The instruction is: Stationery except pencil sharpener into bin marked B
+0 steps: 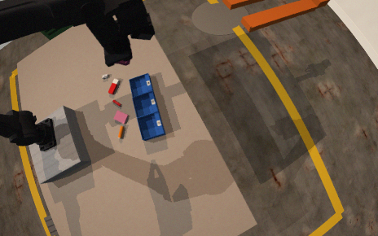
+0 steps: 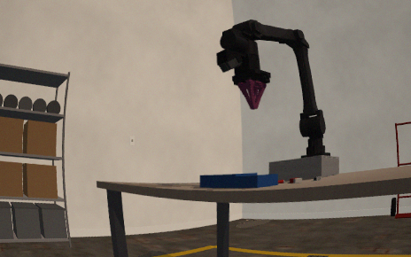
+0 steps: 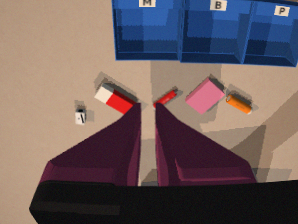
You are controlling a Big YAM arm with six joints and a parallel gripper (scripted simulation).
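My hand is 120 mm past the pink eraser block, 80 mm to the left of it and 220 mm above it. Also, from my hand: red-and-white eraser: 120 mm behind, 60 mm to the left, 210 mm below; then small red piece: 130 mm behind, 20 mm to the right, 220 mm below; then joined blue bins: 10 mm behind, 80 mm to the right, 200 mm below.
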